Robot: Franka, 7 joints.
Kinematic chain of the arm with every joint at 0, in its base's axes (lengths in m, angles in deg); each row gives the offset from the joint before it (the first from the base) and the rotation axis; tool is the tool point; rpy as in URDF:
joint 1: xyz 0 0 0.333 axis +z
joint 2: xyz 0 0 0 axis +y
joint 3: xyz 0 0 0.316 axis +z
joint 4: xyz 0.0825 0 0 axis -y
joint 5: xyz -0.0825 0 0.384 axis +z
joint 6: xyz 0 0 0 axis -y
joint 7: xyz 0.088 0 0 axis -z
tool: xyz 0 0 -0.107 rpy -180 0 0
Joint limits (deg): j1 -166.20..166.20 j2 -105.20..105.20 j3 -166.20..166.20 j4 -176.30..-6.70 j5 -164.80..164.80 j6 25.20..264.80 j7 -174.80..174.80
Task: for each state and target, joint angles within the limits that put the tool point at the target. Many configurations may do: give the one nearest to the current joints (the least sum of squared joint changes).
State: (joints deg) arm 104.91 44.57 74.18 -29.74 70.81 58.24 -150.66
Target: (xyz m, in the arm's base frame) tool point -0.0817 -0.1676 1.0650
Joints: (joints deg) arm 117.55 1.13 87.31 -15.93 78.03 63.34 -150.66
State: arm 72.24 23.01 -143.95 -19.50 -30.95 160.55 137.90
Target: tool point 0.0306 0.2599 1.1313
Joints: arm 89.38 17.82 -143.90 -6.70 -27.48 163.03 137.90
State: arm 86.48 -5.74 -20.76 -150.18 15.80 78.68 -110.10
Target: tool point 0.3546 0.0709 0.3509
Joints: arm 56.96 -13.03 -48.31 -137.12 7.00 78.58 -110.10
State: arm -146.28 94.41 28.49 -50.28 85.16 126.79 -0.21
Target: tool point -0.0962 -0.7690 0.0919
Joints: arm -125.15 83.79 43.79 -58.12 84.40 121.21 -0.21
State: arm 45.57 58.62 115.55 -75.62 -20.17 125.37 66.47
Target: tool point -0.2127 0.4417 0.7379
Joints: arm 35.48 64.20 126.20 -99.48 -17.64 111.57 66.47
